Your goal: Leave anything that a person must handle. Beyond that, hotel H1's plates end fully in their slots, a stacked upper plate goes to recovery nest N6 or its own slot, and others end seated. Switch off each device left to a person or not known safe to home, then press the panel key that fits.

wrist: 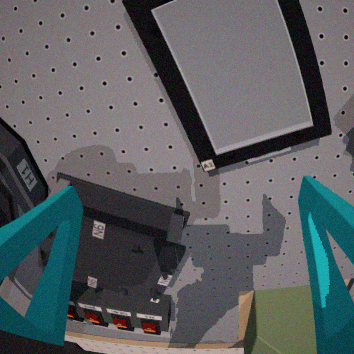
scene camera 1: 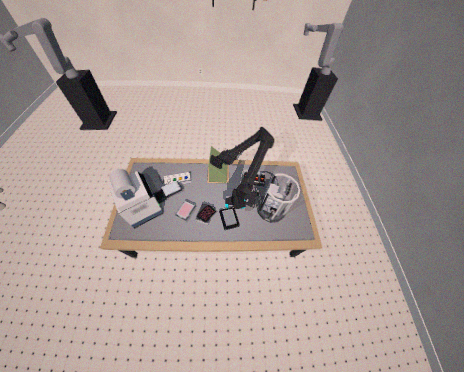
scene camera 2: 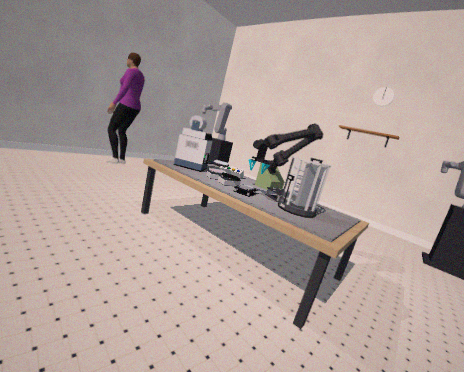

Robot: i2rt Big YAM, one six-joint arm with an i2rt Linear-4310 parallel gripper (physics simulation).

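Places are measured from the arm's base along level axes (x up, y ahead, z left), in centimetres.
Pixels of known places: gripper, fingertip midpoint: (wrist: 185, 192) (scene camera 1: 234, 208) (scene camera 2: 256, 172); arm's base at its link origin: (scene camera 1: 215, 162) (scene camera 2: 269, 167).
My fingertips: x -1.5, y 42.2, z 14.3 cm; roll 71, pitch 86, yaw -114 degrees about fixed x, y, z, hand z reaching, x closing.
For each thing: its top centre in the pictures, then the offset to it from my fingertips. "*": a spot on its surface instead.
- dark nest N6 at its top centre: (wrist: 98, 272) (scene camera 2: 280, 189) (scene camera 1: 248, 194) dx -8.4, dy -17.0, dz +13.2 cm
- Hotel H1 at its top centre: (scene camera 2: 312, 157) (scene camera 1: 283, 186) dx +19.3, dy -7.0, dz +32.6 cm
- black frame A1 at a spot on its surface: (scene camera 1: 225, 221) * dx -11.7, dy +5.6, dz -6.5 cm
- dark red plate at its top centre: (scene camera 1: 206, 212) dx -8.1, dy -0.3, dz -21.1 cm
- pink plate at its top centre: (scene camera 1: 185, 209) dx -9.1, dy -3.6, dz -37.7 cm
- white machine at its top centre: (scene camera 1: 119, 177) (scene camera 2: 201, 116) dx +29.6, dy -6.1, dz -72.3 cm
- pale plate at its top centre: (scene camera 1: 170, 187) dx -4.2, dy -20.5, dz -50.2 cm
- key panel at its top centre: (scene camera 1: 176, 175) (scene camera 2: 232, 166) dx -7.6, dy -34.8, dz -47.8 cm
My gripper (scene camera 1: 236, 202) (scene camera 2: 258, 171) (wrist: 185, 192) is open and empty, raised above the table. In the wrist view the dark nest N6 (wrist: 120, 250) lies by the left finger, with no plate seen on it. Orange-red rocker switches (wrist: 120, 321) (scene camera 1: 259, 178) sit along its edge. Hotel H1 (scene camera 2: 307, 187) is a clear round tower at the right; its labelled base (wrist: 26, 174) shows at the wrist view's left. The black frame A1 (wrist: 170, 75) (scene camera 1: 223, 221) has a plain grey inside. A dark red plate (scene camera 1: 206, 212) and a pink plate (scene camera 1: 185, 209) lie left of it.
A white machine (scene camera 1: 137, 202) (scene camera 2: 192, 150) stands at the table's left, with a pale plate (scene camera 1: 172, 189) beside it. A key panel (scene camera 1: 177, 177) (scene camera 2: 233, 171) lies behind. A green board (scene camera 1: 218, 172) (scene camera 2: 268, 178) (wrist: 285, 320) stands at the back. A person (scene camera 2: 131, 90) is beyond the table.
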